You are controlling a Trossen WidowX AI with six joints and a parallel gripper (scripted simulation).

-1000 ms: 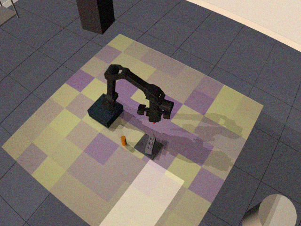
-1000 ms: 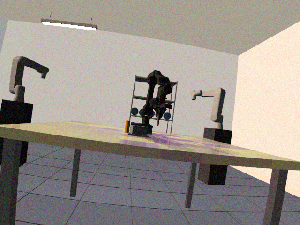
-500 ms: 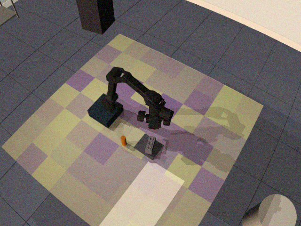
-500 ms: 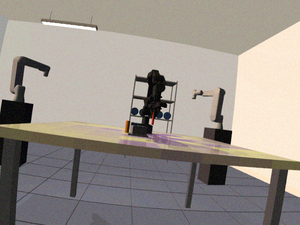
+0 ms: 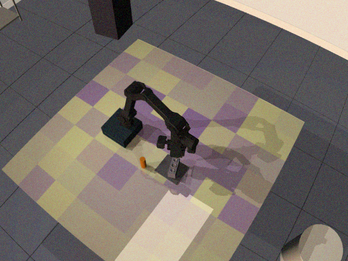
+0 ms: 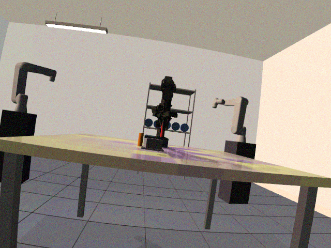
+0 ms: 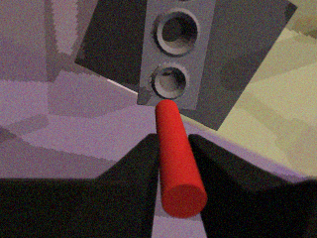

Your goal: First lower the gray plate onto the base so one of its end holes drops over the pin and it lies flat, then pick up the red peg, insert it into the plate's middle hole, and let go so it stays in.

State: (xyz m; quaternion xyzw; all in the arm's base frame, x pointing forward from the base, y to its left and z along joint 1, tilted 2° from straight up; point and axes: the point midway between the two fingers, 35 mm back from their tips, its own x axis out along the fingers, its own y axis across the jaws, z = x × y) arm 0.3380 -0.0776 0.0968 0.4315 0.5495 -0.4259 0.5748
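Right now the gray plate is 10 mm ahead of my gripper tip, 40 mm to the right of it and 70 mm below it. Also, from my gripper tip: dark flat base: 30 mm to the right, 110 mm below; orange cylinder: 150 mm behind, 90 mm to the right, 80 mm below; red peg: right at my gripper tip.
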